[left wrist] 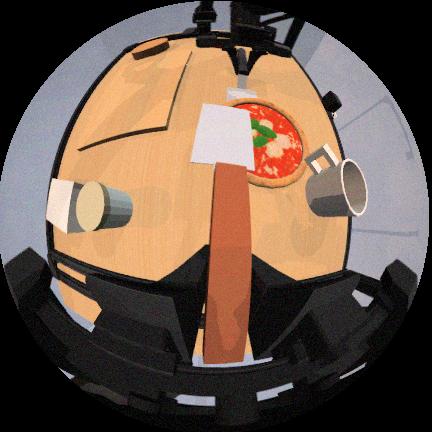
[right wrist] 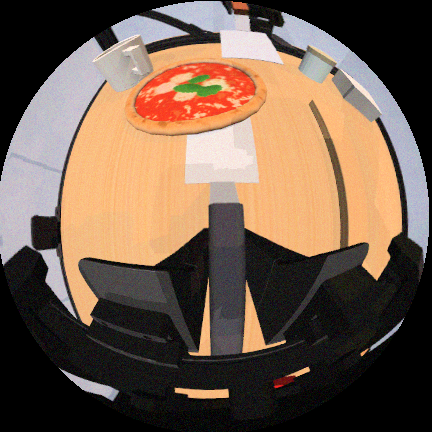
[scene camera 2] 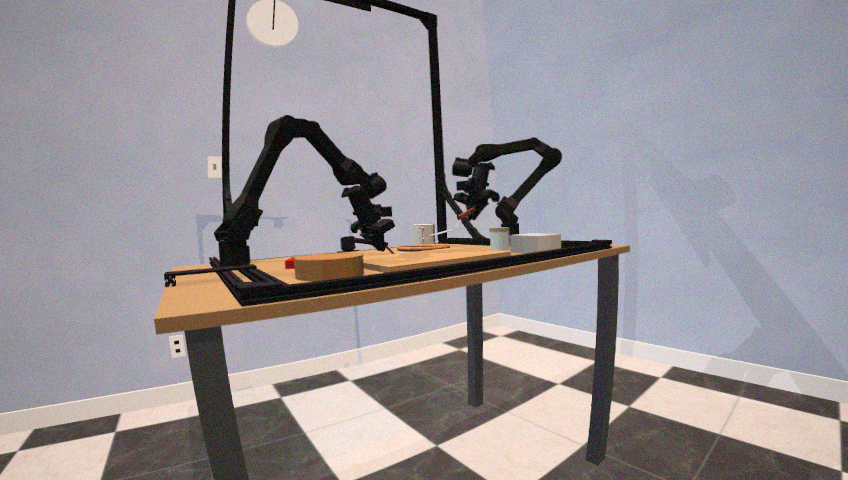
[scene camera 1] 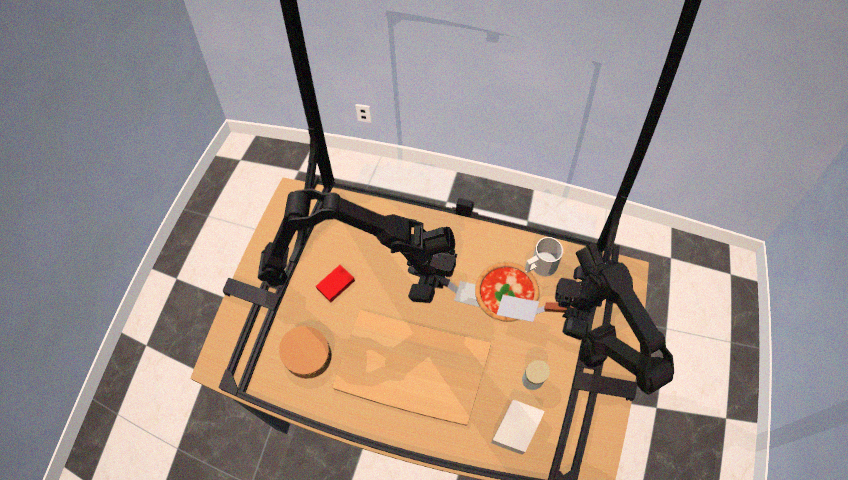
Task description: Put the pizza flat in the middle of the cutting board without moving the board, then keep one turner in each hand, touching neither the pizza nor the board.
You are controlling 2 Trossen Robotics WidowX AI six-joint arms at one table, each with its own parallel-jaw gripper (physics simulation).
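The pizza lies on the table behind the right part of the cutting board, apart from it. My right gripper is shut on the grey-handled turner, low at the pizza's left side in scene camera 1. The front of its blade is hidden under the pizza's rim. My left gripper is shut on the brown-handled turner. Its blade is raised above the pizza's front right edge and looks apart from it.
A mug stands behind the pizza. A lidded jar and a white box stand right of the board. A red block and a round wooden piece lie at the left.
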